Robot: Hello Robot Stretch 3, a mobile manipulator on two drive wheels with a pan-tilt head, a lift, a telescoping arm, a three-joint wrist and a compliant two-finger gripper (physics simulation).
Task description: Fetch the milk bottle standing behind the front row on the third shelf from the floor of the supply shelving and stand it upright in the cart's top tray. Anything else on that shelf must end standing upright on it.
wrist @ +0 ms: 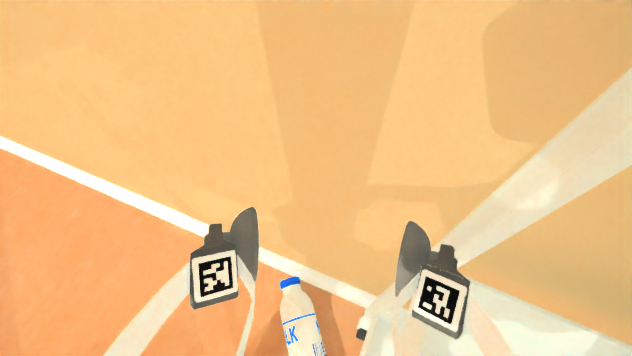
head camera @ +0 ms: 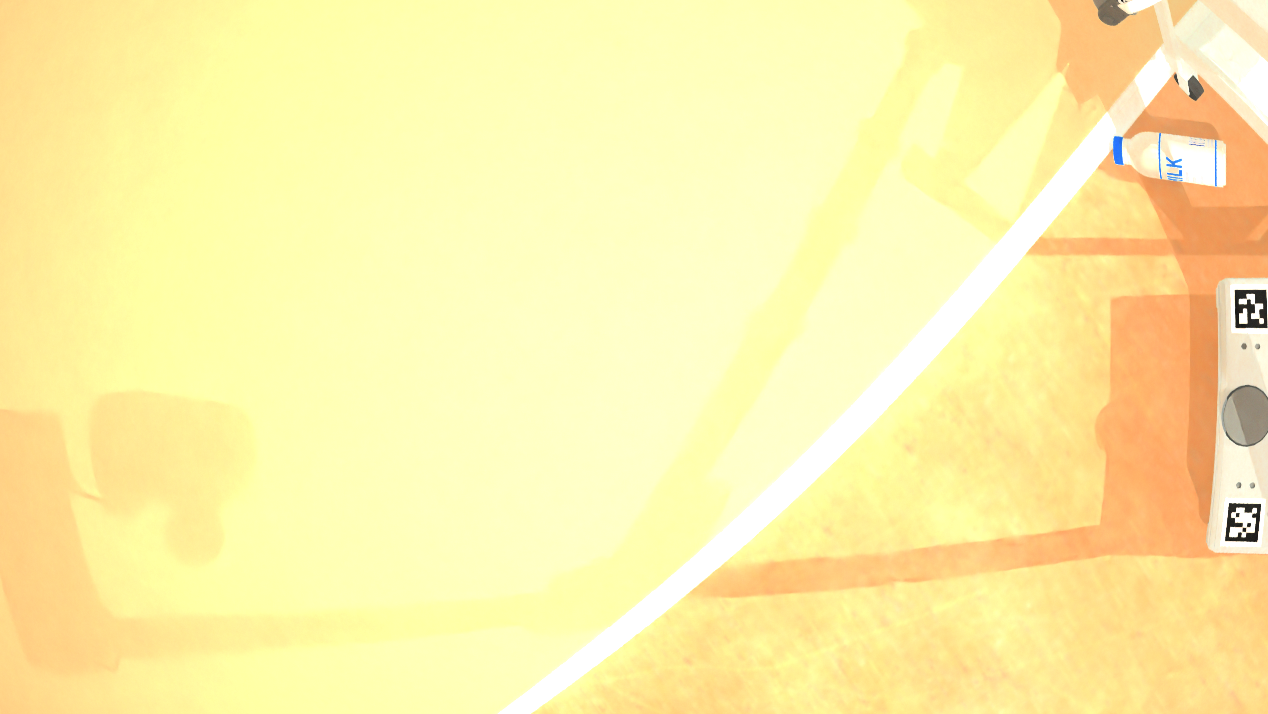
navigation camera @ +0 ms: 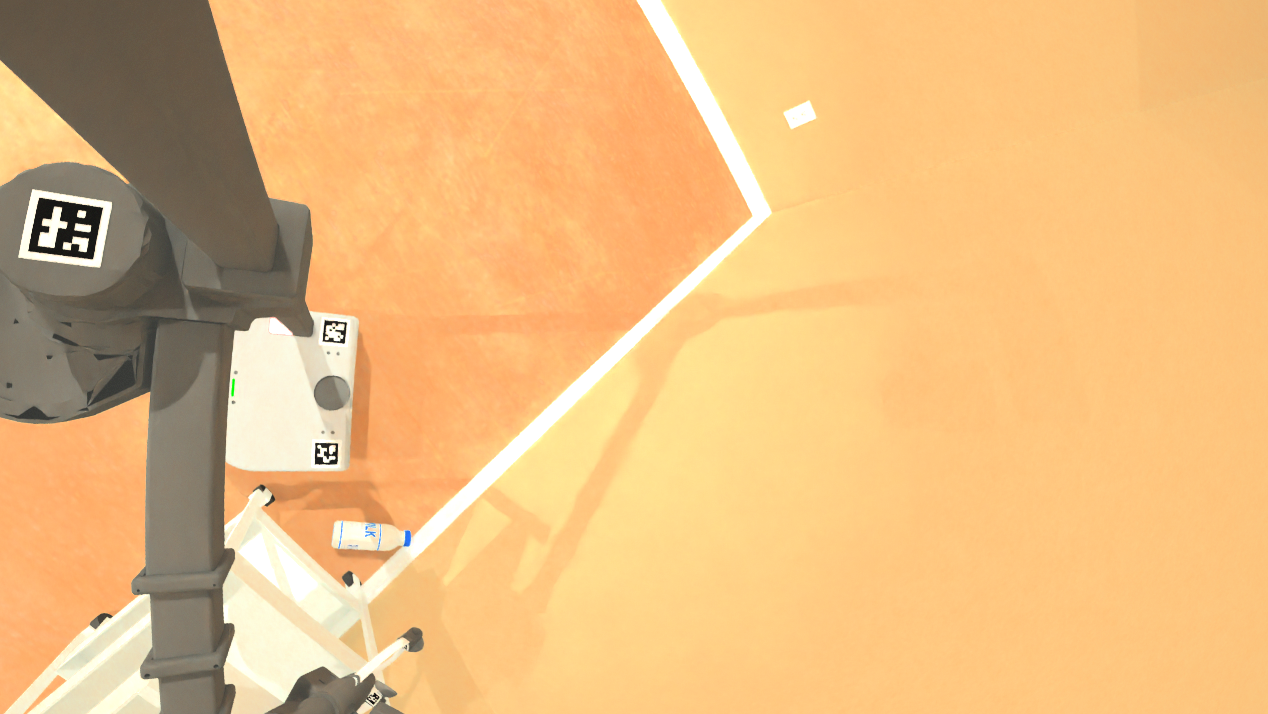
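Pixels of known places: gripper, fingertip midpoint: [wrist: 328, 239] [navigation camera: 404, 661]; robot's base at its link origin: [head camera: 1245, 415] [navigation camera: 330, 389].
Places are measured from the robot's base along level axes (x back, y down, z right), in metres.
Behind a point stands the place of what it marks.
Note:
A white milk bottle [head camera: 1189, 160] {x -0.077, y -0.066, z 0.347 m} [navigation camera: 359, 536] {x -0.077, y -0.066, z 0.348 m} [wrist: 298, 310] {x -0.136, y -0.067, z 0.370 m} with a blue cap lies on its side on the floor, near the foot of a white wheeled frame that looks like the cart [head camera: 1236, 70] {x 0.018, y -0.133, z 0.453 m} [navigation camera: 275, 603] {x 0.075, y -0.450, z 0.317 m} [wrist: 540, 320] {x -0.013, y -0.448, z 0.536 m}. My gripper [wrist: 328, 239] {x -0.111, y -0.518, z 0.411 m} is partly open with nothing between its fingers. It is high above the floor; in the wrist view the bottle's cap shows below and between the fingertips, well beyond them. One fingertip shows beside the cart in the navigation view. The shelving's third shelf cannot be made out.
My white base [head camera: 1228, 478] {x -0.026, y -0.160, z -0.077 m} [navigation camera: 275, 416] {x 0.106, y -0.160, z 0.055 m} stands on the floor close to the bottle and the cart. A white baseboard [head camera: 851, 430] {x -0.656, y -0.051, z -0.028 m} [navigation camera: 567, 399] {x -0.635, y -0.064, z -0.008 m} [wrist: 115, 190] {x -0.532, y -0.090, z 0.091 m} runs along the wall beside the bottle's cap. My arm [navigation camera: 188, 461] {x 0.097, y -0.835, z 0.022 m} reaches out over the cart.

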